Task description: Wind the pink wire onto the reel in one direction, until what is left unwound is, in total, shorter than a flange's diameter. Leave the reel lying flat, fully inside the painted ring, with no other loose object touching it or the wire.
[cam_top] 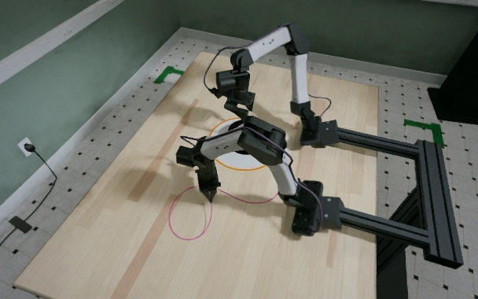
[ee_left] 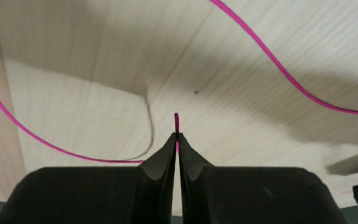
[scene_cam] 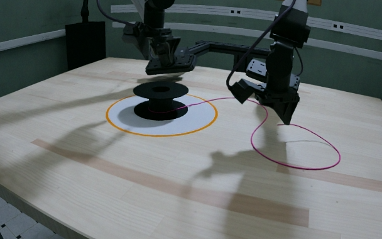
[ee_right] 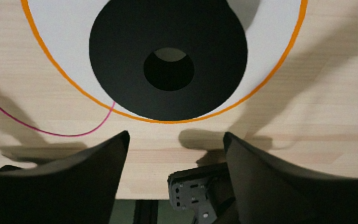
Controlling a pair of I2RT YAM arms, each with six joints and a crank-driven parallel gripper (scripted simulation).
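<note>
Right now my right hand is 120 mm above the black reel and 10 mm to the right of it. The rest, counted from my right hand: orange painted ring (150 mm below, 10 mm to the left, 10 mm ahead).
</note>
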